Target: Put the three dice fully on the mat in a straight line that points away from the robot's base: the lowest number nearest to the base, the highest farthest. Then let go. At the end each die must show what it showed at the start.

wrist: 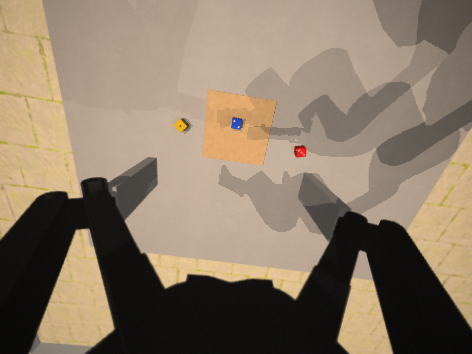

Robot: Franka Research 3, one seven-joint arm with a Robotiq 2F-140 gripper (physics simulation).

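A blue die (236, 123) sits on the orange mat (220, 147), a little above the mat's middle in the view, with two white pips on its top face. A yellow die (181, 125) lies off the mat to the left, turned cornerwise, with one dark pip on top. A red die (300, 151) lies off the mat to the right, with several white pips; their exact number is hard to tell. My gripper (230, 178) is wide open and empty, high above the table, with its fingertips below the dice in the view.
The grey table top (125, 75) carries broad shadows of the arm across its right side and beside the mat. Its left, right and lower edges show, with a yellowish tiled floor (22, 135) beyond them.
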